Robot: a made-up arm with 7 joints. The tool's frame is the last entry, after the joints.
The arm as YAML. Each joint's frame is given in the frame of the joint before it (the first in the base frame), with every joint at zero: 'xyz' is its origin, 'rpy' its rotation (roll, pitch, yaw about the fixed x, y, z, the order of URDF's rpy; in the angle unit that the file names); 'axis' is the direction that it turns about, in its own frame. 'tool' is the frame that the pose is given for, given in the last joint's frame.
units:
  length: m
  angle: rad
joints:
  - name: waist
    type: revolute
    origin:
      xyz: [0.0, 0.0, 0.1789]
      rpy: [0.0, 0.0, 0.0]
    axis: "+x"
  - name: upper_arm
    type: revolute
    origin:
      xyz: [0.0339, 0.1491, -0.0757]
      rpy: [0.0, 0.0, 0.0]
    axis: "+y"
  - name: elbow
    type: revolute
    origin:
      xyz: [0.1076, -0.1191, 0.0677]
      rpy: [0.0, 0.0, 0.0]
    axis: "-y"
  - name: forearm
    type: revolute
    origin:
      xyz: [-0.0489, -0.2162, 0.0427]
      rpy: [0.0, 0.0, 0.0]
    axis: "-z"
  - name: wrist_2
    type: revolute
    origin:
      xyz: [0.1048, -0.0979, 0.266]
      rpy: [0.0, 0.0, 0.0]
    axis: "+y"
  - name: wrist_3
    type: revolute
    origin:
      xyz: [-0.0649, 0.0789, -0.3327]
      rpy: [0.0, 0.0, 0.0]
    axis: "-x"
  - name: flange
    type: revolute
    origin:
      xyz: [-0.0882, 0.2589, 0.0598]
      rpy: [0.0, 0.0, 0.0]
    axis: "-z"
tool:
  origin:
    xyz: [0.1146, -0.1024, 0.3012]
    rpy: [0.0, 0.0, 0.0]
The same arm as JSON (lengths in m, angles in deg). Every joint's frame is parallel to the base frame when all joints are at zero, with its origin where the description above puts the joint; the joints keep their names.
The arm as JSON. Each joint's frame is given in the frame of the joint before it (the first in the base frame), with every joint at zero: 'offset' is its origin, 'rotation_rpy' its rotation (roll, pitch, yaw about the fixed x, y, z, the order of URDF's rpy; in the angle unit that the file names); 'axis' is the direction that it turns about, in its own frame. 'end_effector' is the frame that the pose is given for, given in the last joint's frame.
{
  "length_unit": "m",
  "angle_unit": "deg",
  "chain": [
    {
      "id": "waist",
      "offset": [
        0.0,
        0.0,
        0.1789
      ],
      "rotation_rpy": [
        0.0,
        0.0,
        0.0
      ],
      "axis": [
        1.0,
        0.0,
        0.0
      ]
    },
    {
      "id": "upper_arm",
      "offset": [
        0.0339,
        0.1491,
        -0.0757
      ],
      "rotation_rpy": [
        0.0,
        0.0,
        0.0
      ],
      "axis": [
        0.0,
        1.0,
        0.0
      ]
    },
    {
      "id": "elbow",
      "offset": [
        0.1076,
        -0.1191,
        0.0677
      ],
      "rotation_rpy": [
        0.0,
        0.0,
        0.0
      ],
      "axis": [
        0.0,
        -1.0,
        0.0
      ]
    },
    {
      "id": "forearm",
      "offset": [
        -0.0489,
        -0.2162,
        0.0427
      ],
      "rotation_rpy": [
        0.0,
        0.0,
        0.0
      ],
      "axis": [
        0.0,
        0.0,
        -1.0
      ]
    },
    {
      "id": "wrist_2",
      "offset": [
        0.1048,
        -0.0979,
        0.266
      ],
      "rotation_rpy": [
        0.0,
        0.0,
        0.0
      ],
      "axis": [
        0.0,
        1.0,
        0.0
      ]
    },
    {
      "id": "wrist_3",
      "offset": [
        -0.0649,
        0.0789,
        -0.3327
      ],
      "rotation_rpy": [
        0.0,
        0.0,
        0.0
      ],
      "axis": [
        -1.0,
        0.0,
        0.0
      ]
    },
    {
      "id": "flange",
      "offset": [
        -0.0882,
        0.2589,
        0.0598
      ],
      "rotation_rpy": [
        0.0,
        0.0,
        0.0
      ],
      "axis": [
        0.0,
        0.0,
        -1.0
      ]
    }
  ],
  "end_effector": {
    "offset": [
      0.1146,
      -0.1024,
      0.3012
    ],
    "rotation_rpy": [
      0.0,
      0.0,
      0.0
    ]
  }
}

